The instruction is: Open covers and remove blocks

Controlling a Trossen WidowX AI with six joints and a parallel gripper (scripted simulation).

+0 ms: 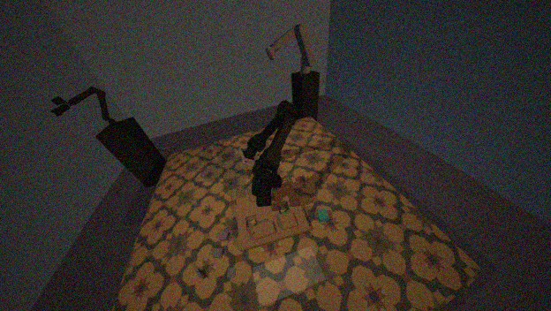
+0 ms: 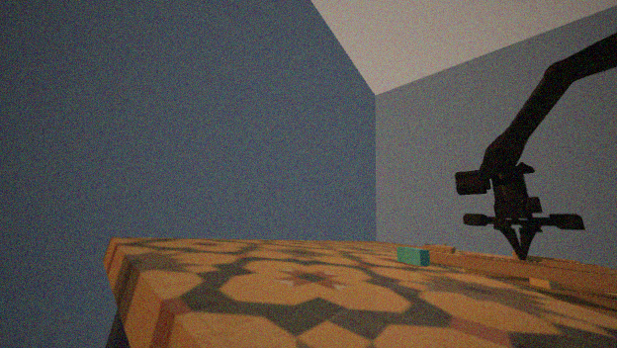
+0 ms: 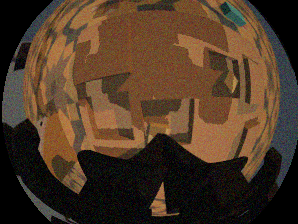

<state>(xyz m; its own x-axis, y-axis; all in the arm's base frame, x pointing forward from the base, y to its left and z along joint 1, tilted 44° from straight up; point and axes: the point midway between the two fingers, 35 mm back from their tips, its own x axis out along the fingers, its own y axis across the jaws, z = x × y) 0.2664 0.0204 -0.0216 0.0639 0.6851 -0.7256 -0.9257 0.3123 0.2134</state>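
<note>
The tan puzzle board is 50 mm ahead of my gripper tip. From my gripper tip the other things lie so: teal block (200 mm ahead, 180 mm to the left, 10 mm below).
</note>
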